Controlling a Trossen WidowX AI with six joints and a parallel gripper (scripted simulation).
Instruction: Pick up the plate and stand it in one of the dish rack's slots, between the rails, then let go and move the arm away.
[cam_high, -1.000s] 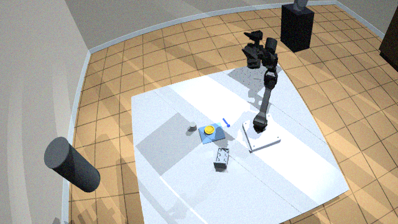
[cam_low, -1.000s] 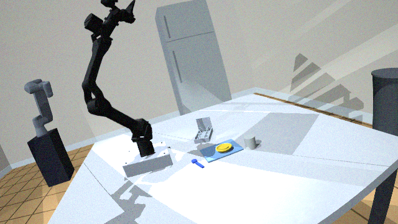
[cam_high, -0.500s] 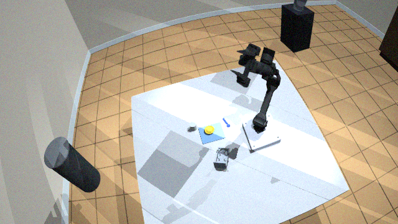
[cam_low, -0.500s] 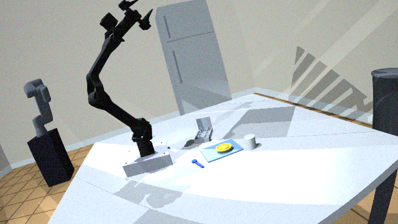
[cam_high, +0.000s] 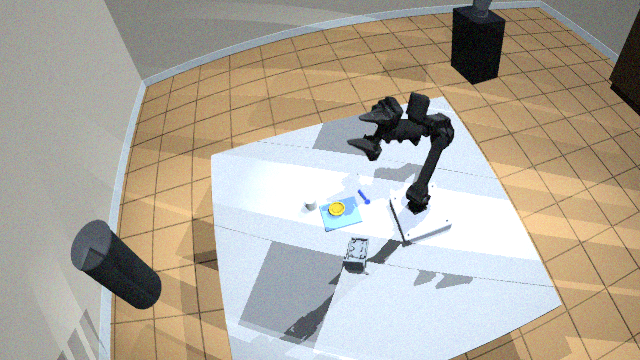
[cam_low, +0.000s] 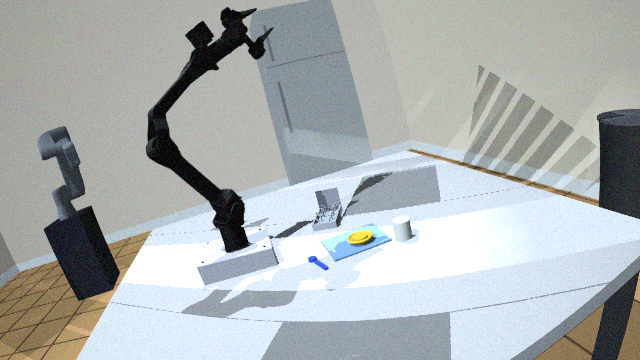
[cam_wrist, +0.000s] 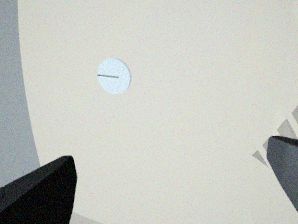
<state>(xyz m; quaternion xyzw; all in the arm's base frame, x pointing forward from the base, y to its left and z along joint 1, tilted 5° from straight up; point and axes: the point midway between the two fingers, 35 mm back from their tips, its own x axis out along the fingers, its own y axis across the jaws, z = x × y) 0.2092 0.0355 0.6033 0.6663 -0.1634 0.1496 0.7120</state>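
Right now the yellow plate is 640 mm below my gripper tip, 240 mm to the right of it and 20 mm ahead of it. The rest, counted from my gripper tip: grey dish rack: 630 mm below, 30 mm ahead, 10 mm to the right; blue spoon: 650 mm below, 240 mm to the right, 100 mm behind; light blue mat: 650 mm below, 220 mm to the right, 20 mm ahead.
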